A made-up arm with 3 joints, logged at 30 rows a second.
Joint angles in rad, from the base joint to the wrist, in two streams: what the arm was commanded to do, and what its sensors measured. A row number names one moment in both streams.
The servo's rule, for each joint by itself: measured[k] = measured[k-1] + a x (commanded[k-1-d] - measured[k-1]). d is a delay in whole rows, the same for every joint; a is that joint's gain. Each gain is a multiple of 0.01, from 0.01 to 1. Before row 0 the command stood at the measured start. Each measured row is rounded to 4 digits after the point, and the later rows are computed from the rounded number. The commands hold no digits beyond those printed.
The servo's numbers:
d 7
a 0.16 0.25 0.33
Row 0, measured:
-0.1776, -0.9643, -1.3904
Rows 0 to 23, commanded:
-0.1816, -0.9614, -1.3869
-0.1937, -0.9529, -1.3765
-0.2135, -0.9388, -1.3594
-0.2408, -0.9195, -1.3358
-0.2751, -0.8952, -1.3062
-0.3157, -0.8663, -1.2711
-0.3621, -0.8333, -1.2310
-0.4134, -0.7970, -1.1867
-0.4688, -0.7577, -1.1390
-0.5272, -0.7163, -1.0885
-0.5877, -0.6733, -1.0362
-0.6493, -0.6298, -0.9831
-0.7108, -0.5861, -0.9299
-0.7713, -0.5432, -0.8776
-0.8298, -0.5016, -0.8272
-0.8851, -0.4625, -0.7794
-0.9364, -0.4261, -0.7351
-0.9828, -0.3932, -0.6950
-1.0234, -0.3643, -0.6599
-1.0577, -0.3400, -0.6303
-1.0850, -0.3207, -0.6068
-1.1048, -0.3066, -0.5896
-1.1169, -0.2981, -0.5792
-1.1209, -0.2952, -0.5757
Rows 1 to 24, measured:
-0.1776, -0.9643, -1.3904
-0.1776, -0.9643, -1.3904
-0.1776, -0.9643, -1.3904
-0.1776, -0.9643, -1.3904
-0.1776, -0.9643, -1.3904
-0.1776, -0.9643, -1.3904
-0.1776, -0.9643, -1.3904
-0.1782, -0.9636, -1.3892
-0.1807, -0.9609, -1.3850
-0.1859, -0.9554, -1.3766
-0.1947, -0.9464, -1.3631
-0.2076, -0.9336, -1.3443
-0.2249, -0.9168, -1.3201
-0.2469, -0.8959, -1.2907
-0.2735, -0.8712, -1.2564
-0.3047, -0.8428, -1.2177
-0.3403, -0.8112, -1.1751
-0.3799, -0.7767, -1.1293
-0.4230, -0.7400, -1.0811
-0.4690, -0.7015, -1.0312
-0.5174, -0.6619, -0.9805
-0.5674, -0.6218, -0.9299
-0.6182, -0.5820, -0.8802
-0.6691, -0.5430, -0.8323

